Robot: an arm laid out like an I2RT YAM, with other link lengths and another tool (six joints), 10 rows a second.
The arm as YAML. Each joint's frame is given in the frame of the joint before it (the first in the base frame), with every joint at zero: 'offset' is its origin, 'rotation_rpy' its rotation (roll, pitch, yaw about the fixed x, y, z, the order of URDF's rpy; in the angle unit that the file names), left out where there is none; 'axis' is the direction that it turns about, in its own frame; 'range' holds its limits. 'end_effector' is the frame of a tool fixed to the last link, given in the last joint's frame.
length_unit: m
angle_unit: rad
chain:
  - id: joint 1
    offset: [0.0, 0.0, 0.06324]
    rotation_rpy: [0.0, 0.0, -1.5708]
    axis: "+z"
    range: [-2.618, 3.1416]
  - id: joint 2
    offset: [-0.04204, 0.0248, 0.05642]
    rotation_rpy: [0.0, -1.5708, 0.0]
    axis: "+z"
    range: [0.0, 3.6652]
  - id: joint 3
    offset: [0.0, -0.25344, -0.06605]
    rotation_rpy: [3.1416, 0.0, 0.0]
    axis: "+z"
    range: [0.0, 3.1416]
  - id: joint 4
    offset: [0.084, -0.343, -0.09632]
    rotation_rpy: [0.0, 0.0, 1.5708]
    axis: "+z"
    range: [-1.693, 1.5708]
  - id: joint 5
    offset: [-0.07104, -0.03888, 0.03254]
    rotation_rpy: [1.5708, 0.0, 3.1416]
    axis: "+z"
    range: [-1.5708, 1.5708]
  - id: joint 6
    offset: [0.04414, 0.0, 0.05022]
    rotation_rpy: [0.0, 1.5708, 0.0]
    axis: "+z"
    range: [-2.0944, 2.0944]
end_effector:
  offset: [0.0, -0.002, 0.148]
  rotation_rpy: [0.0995, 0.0, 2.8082]
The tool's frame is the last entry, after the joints.
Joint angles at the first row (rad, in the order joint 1, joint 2, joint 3, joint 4, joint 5, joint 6):
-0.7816 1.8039 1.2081 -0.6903 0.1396 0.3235
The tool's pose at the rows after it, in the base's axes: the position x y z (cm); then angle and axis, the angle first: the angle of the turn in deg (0 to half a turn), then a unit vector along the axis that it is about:
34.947 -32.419 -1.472 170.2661 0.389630 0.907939 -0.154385
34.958 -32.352 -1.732 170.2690 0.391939 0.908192 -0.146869
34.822 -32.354 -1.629 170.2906 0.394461 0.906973 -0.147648
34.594 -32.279 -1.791 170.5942 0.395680 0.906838 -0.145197
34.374 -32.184 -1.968 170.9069 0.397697 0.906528 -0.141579
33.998 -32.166 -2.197 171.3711 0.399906 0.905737 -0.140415
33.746 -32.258 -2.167 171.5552 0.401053 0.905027 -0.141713
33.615 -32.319 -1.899 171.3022 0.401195 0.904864 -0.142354
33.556 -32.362 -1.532 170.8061 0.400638 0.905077 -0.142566
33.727 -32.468 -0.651 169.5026 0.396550 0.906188 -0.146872
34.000 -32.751 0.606 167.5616 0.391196 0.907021 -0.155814
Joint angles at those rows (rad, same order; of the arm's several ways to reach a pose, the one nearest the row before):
-0.7865 1.8102 1.2061 -0.6895 0.1213 0.3267
-0.7911 1.8162 1.2073 -0.6903 0.1069 0.3288
-0.7924 1.8109 1.2039 -0.6918 0.1089 0.3329
-0.7959 1.8105 1.1999 -0.6947 0.1058 0.3328
-0.7999 1.8109 1.1965 -0.6985 0.1009 0.3343
-0.8052 1.8105 1.1904 -0.7007 0.1012 0.3344
-0.8093 1.8071 1.1875 -0.7026 0.1042 0.3328
-0.8128 1.7969 1.1828 -0.7032 0.1028 0.3294
-0.8161 1.7835 1.1771 -0.7025 0.0987 0.3246
-0.8161 1.7571 1.1690 -0.6964 0.0960 0.3141
-0.8158 1.7222 1.1595 -0.6833 0.0964 0.2999

